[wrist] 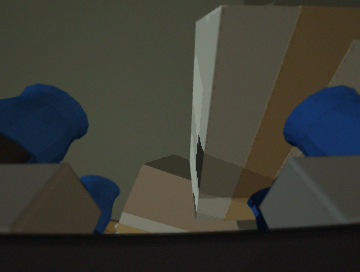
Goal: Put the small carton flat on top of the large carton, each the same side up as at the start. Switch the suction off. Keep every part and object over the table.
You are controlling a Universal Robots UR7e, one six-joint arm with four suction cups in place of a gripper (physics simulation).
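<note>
The small carton, brownish-grey with an orange-brown tape band, fills the right side of the wrist view, top face toward the camera and pale side face at its left. My gripper has four blue suction cups; the right-hand cups are over this carton and hold it, while the left-hand cups are beside it. The contact is partly hidden by the cups and bracket. The large carton shows in part at the bottom centre, lower down, with a pale strip and some orange tape. The small carton overlaps its right part in view. The height between them is hard to judge.
The grey-green table top spreads at the left and behind the cartons. A dark bar and grey brackets of the tool cover the bottom of the view. A shadow falls across the lower part of the small carton.
</note>
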